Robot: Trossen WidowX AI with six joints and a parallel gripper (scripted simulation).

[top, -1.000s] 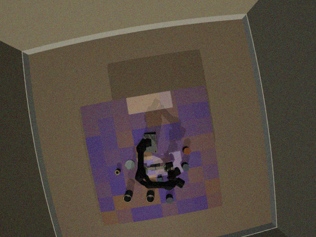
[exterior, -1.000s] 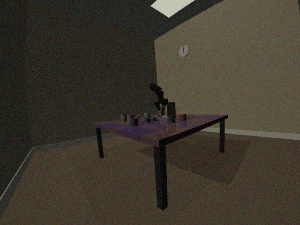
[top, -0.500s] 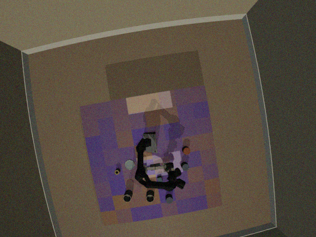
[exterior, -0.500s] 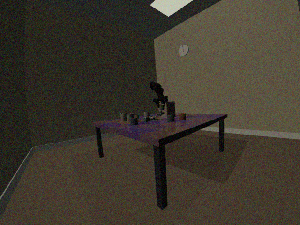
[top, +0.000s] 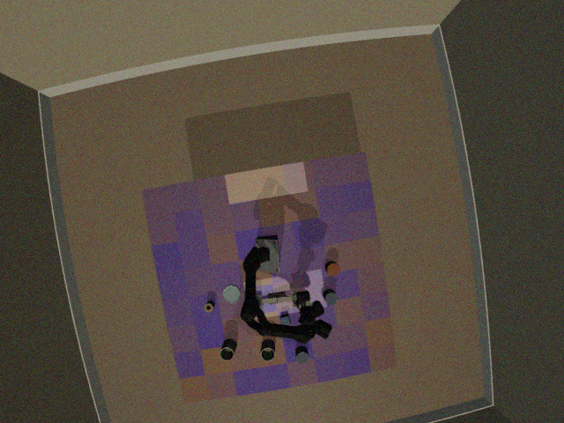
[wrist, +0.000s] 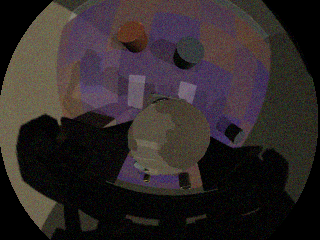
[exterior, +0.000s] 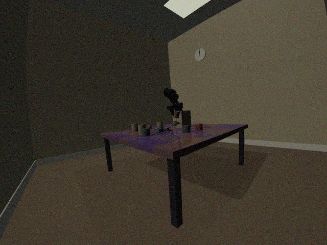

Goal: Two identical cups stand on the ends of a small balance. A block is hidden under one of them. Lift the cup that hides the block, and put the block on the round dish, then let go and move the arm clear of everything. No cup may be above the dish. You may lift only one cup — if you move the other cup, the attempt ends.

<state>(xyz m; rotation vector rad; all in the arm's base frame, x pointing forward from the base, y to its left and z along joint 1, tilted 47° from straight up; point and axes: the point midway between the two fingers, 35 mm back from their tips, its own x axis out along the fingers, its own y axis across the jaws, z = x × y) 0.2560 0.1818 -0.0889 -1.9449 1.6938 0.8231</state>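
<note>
Right now the grey block is 7 cm below my gripper tip and 1 cm to the right of it. The rest, counted from my gripper tip: orange cup: 16 cm to the left, 14 cm behind, 12 cm below; balance: 14 cm to the right, 12 cm below, 2 cm ahead; beige cup: 2 cm to the left, 1 cm above.
</note>
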